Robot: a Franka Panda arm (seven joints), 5 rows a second.
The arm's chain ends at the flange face. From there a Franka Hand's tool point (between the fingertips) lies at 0.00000 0.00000 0.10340 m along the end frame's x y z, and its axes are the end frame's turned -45 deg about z.
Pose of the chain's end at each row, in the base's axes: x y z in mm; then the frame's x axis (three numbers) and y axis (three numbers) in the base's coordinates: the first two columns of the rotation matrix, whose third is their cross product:
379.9 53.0 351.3 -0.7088 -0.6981 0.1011 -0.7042 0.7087 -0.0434
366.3 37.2 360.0 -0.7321 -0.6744 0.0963 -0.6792 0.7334 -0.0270
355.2 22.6 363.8 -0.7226 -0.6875 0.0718 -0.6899 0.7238 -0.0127
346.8 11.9 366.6 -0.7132 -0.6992 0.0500 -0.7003 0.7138 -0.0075
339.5 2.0 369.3 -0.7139 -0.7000 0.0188 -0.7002 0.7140 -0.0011
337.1 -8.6 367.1 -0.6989 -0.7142 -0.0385 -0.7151 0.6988 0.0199
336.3 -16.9 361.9 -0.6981 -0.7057 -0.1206 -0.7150 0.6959 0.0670
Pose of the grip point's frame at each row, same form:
375.6 42.5 248.5 -0.0033 -0.9948 0.1022 -0.9991 0.0075 0.0408
360.9 28.4 257.1 -0.0374 -0.9955 0.0872 -0.9979 0.0417 0.0490
350.7 16.5 260.7 -0.0231 -0.9979 0.0598 -0.9988 0.0257 0.0418
343.7 7.7 263.3 -0.0091 -0.9991 0.0407 -0.9995 0.0103 0.0301
338.2 0.6 265.9 -0.0097 -0.9998 0.0141 -0.9999 0.0099 0.0125
338.4 -4.3 263.8 0.0115 -0.9991 -0.0413 -0.9998 -0.0109 -0.0132
340.1 -3.1 259.5 0.0120 -0.9911 -0.1327 -0.9992 -0.0069 -0.0379

